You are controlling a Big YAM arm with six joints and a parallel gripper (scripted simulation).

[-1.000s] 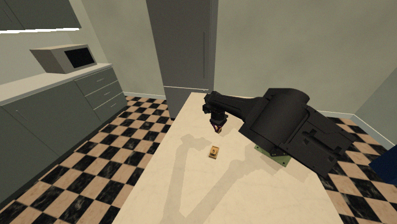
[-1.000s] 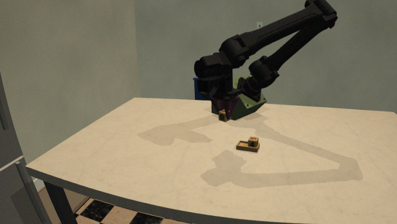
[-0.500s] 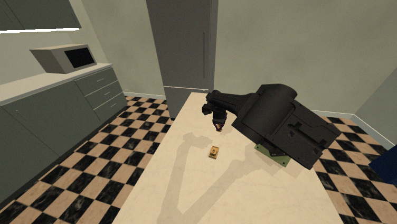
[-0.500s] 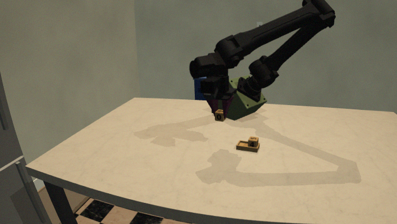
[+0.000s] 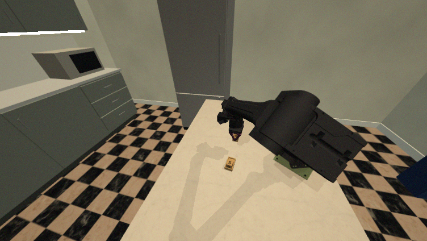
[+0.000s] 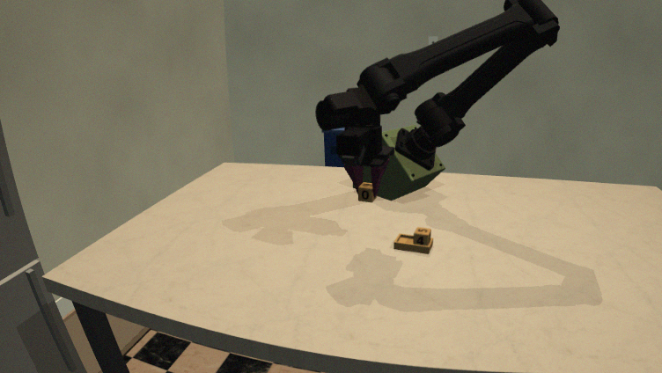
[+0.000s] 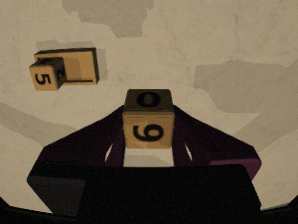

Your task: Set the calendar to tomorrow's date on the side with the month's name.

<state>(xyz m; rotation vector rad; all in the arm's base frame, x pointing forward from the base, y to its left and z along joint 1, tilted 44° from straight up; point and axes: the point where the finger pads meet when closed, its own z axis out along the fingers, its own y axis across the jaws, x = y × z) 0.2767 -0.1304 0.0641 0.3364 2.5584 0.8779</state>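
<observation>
The wooden tray lies 11 cm below my hand, 10 cm to the left of it and 1 cm ahead of it. The rest, counted from my hand: cube right at my hand.
</observation>
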